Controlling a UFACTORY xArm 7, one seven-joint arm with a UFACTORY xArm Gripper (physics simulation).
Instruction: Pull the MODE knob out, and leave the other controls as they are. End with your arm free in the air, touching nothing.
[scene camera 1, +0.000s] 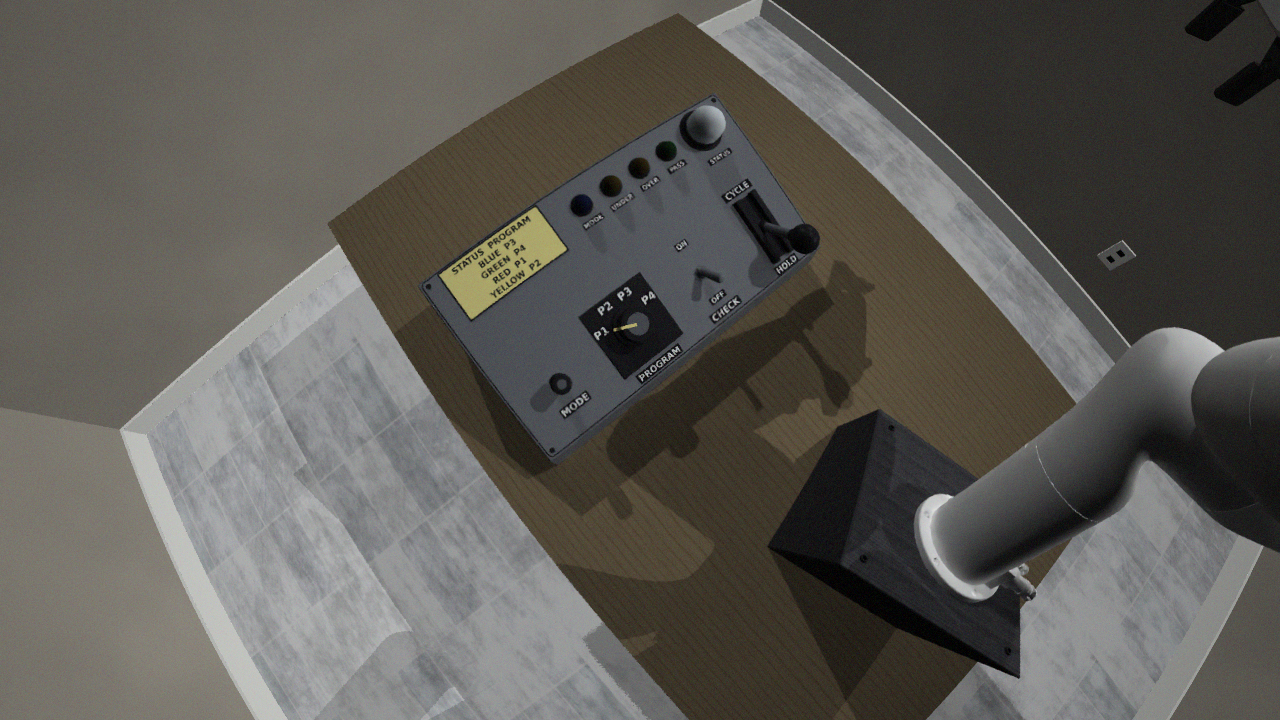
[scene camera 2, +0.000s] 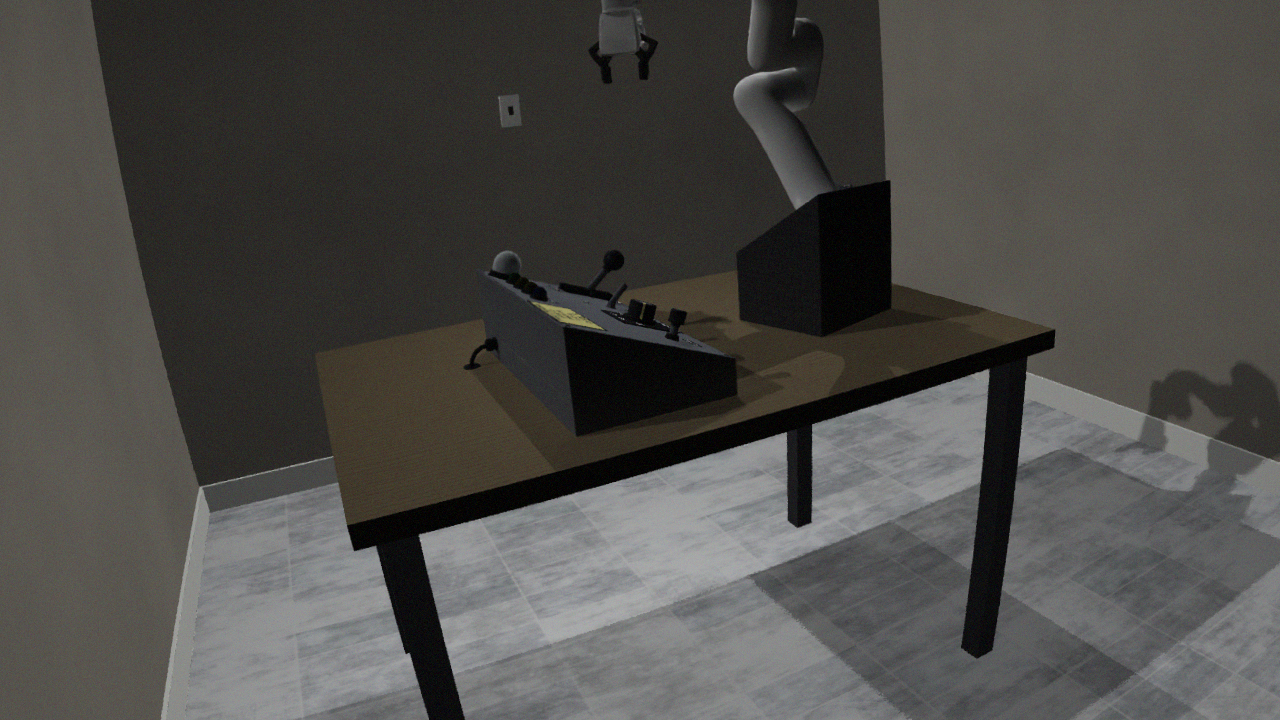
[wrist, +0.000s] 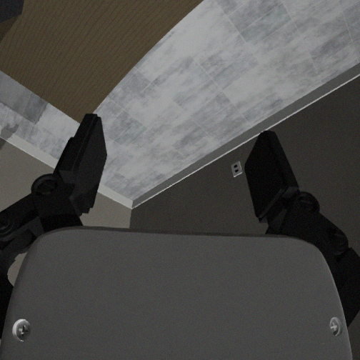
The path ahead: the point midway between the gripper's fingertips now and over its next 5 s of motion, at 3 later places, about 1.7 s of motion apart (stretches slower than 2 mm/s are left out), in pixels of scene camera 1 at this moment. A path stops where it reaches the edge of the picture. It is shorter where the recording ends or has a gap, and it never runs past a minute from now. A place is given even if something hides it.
My gripper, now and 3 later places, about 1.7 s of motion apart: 1209, 66; 657, 280; 541, 360; 571, 396
